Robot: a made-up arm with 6 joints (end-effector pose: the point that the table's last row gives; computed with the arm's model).
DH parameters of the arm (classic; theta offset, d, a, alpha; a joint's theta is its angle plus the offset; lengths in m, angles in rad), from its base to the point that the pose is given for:
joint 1: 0 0.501 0 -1.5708
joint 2: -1.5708 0 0.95 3.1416
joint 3: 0 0 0 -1.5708
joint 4: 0 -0.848 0 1.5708
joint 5: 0 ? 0 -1.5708
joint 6: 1.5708 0 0 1.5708
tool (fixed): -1.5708 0 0 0
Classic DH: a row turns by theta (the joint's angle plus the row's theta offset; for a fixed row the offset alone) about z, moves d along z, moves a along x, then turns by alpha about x.
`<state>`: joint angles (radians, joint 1 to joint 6).
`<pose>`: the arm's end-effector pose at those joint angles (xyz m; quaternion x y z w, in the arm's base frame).
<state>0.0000 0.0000 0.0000 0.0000 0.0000 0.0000</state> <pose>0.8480 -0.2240 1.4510 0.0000 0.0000 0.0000 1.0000</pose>
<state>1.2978 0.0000 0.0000 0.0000 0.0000 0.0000</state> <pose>0.4443 0.7562 1.4510 0.0000 0.0000 0.6043 0.7967</pose>
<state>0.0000 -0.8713 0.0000 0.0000 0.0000 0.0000</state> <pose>-0.1809 -0.2240 1.7615 0.0000 -0.4220 0.0000 0.9066</pose>
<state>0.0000 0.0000 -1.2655 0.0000 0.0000 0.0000</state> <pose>0.2549 -0.2240 0.6422 0.0000 0.5914 0.0000 0.8064</pose>
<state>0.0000 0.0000 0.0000 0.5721 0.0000 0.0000</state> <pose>0.8480 -0.1883 1.5723 -0.2822 0.0000 0.0000 0.9594</pose>
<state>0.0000 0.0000 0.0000 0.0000 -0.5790 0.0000</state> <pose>0.8480 -0.2240 1.4510 0.0000 0.2855 0.0000 0.9584</pose>
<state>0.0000 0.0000 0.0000 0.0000 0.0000 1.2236</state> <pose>0.8480 -0.2240 1.4510 -0.5743 0.0000 0.0000 0.8186</pose>
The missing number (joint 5, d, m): 0.224
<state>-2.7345 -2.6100 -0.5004 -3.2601 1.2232 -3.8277</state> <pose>0.9507 0.1677 0.3964 -0.3152 -0.3693 -0.7933 0.3674</pose>
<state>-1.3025 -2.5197 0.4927 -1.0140 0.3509 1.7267</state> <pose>-0.4773 1.2895 0.0267 0.4414 0.8242 0.2965 0.1947</pose>
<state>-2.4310 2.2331 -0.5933 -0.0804 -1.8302 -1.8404</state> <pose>-0.0982 0.2101 -0.3290 -0.2153 -0.6398 -0.2112 0.7069</pose>
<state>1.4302 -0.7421 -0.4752 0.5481 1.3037 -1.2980</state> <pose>0.2096 0.1169 1.5374 0.4717 -0.2012 0.8401 0.1770</pose>
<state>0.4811 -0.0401 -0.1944 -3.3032 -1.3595 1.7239</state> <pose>0.6116 0.5687 1.3555 0.6732 -0.3136 0.4557 0.4907</pose>
